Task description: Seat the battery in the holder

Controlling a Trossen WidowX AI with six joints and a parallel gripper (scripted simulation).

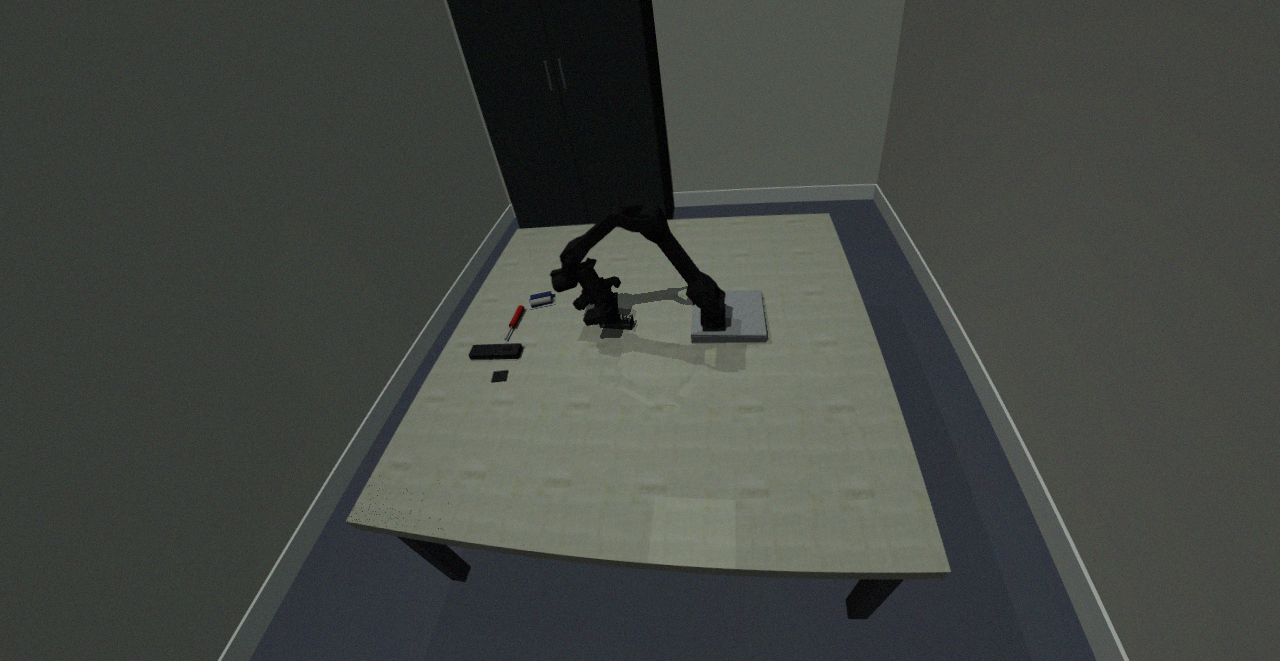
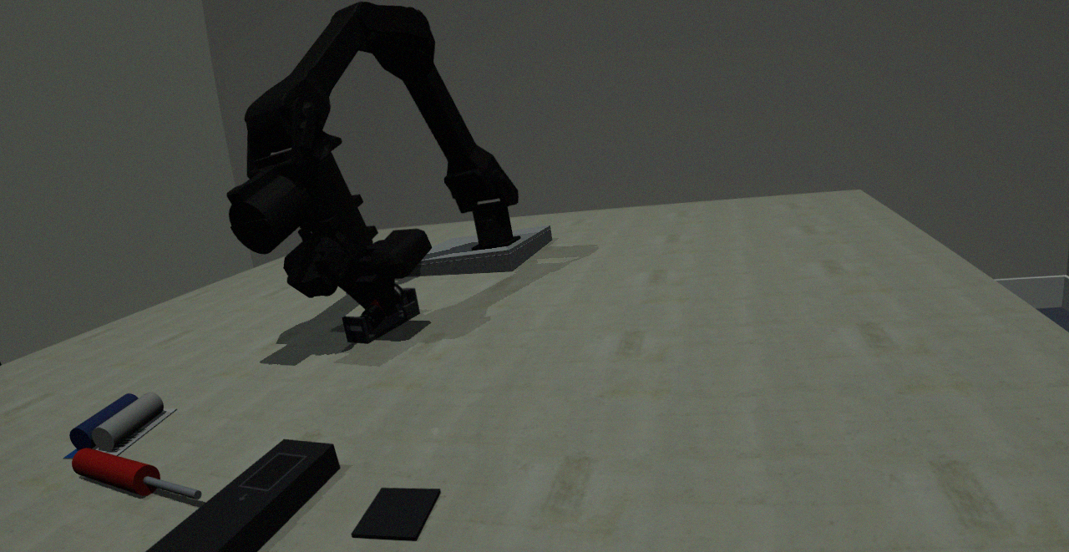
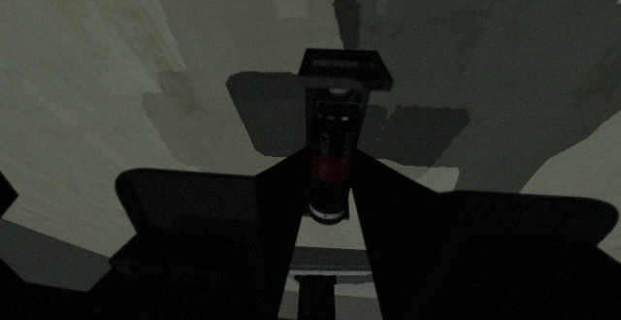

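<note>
The battery is 10 mm above my gripper tip. Round my gripper tip: black plate (320 mm ahead, 200 mm to the left, 20 mm below); long black box (360 mm ahead, 110 mm to the left); red-handled screwdriver (340 mm ahead, 10 mm below).
</note>
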